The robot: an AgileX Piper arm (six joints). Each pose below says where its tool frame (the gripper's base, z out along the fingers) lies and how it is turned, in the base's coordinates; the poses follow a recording.
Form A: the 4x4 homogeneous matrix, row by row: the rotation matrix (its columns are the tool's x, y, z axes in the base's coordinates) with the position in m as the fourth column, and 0 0 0 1 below. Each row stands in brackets.
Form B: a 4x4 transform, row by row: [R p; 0 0 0 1], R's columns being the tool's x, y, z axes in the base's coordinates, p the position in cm. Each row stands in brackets. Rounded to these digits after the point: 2 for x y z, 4 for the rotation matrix.
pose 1, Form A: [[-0.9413, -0.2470, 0.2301, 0.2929], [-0.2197, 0.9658, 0.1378, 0.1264], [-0.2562, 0.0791, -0.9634, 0.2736], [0, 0, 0, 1]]
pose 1, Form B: [[-0.9413, -0.2470, 0.2301, 29.29], [-0.2197, 0.9658, 0.1378, 12.64], [-0.2562, 0.0791, -0.9634, 27.36], [0, 0, 0, 1]]
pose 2, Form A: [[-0.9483, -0.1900, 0.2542, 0.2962], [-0.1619, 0.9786, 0.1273, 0.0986], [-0.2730, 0.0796, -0.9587, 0.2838], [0, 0, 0, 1]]
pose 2, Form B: [[-0.9483, -0.1900, 0.2542, 29.62], [-0.1619, 0.9786, 0.1273, 9.86], [-0.2730, 0.0796, -0.9587, 28.38], [0, 0, 0, 1]]
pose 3, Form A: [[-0.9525, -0.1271, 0.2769, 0.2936], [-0.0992, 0.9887, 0.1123, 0.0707], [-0.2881, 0.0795, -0.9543, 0.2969], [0, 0, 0, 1]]
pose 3, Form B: [[-0.9525, -0.1271, 0.2769, 29.36], [-0.0992, 0.9887, 0.1123, 7.07], [-0.2881, 0.0795, -0.9543, 29.69], [0, 0, 0, 1]]
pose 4, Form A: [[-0.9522, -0.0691, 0.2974, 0.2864], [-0.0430, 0.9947, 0.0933, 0.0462], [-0.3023, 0.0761, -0.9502, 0.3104], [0, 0, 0, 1]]
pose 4, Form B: [[-0.9522, -0.0691, 0.2974, 28.64], [-0.0430, 0.9947, 0.0933, 4.62], [-0.3023, 0.0761, -0.9502, 31.04], [0, 0, 0, 1]]
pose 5, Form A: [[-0.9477, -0.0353, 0.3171, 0.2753], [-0.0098, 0.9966, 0.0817, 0.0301], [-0.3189, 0.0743, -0.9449, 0.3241], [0, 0, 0, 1]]
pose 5, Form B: [[-0.9477, -0.0353, 0.3171, 27.53], [-0.0098, 0.9966, 0.0817, 3.01], [-0.3189, 0.0743, -0.9449, 32.41], [0, 0, 0, 1]]
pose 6, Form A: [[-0.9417, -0.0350, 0.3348, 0.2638], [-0.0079, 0.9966, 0.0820, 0.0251], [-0.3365, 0.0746, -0.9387, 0.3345], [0, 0, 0, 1]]
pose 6, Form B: [[-0.9417, -0.0350, 0.3348, 26.38], [-0.0079, 0.9966, 0.0820, 2.51], [-0.3365, 0.0746, -0.9387, 33.45], [0, 0, 0, 1]]
